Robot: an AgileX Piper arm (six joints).
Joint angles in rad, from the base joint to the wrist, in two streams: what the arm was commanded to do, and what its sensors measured. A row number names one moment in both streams.
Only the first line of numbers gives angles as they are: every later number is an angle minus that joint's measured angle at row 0.
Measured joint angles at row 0:
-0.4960, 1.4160, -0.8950, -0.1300, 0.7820, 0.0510
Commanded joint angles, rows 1 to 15:
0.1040, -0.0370, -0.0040, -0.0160, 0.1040, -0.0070
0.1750, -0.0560, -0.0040, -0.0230, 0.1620, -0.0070
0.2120, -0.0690, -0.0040, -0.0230, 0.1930, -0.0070
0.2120, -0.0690, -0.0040, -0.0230, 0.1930, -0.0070
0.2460, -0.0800, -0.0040, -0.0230, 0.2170, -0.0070
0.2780, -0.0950, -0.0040, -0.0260, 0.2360, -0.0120
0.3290, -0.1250, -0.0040, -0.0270, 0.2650, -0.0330
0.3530, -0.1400, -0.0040, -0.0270, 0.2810, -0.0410
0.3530, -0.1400, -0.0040, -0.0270, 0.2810, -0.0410
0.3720, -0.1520, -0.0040, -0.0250, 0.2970, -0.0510
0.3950, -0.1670, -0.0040, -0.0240, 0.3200, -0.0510
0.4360, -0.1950, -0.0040, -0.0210, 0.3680, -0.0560
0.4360, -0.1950, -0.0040, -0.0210, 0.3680, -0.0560
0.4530, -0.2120, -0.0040, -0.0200, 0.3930, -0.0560
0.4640, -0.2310, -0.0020, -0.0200, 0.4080, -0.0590
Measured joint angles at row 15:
0.4460, -0.2050, -0.0010, -0.0100, 0.3640, -0.0510
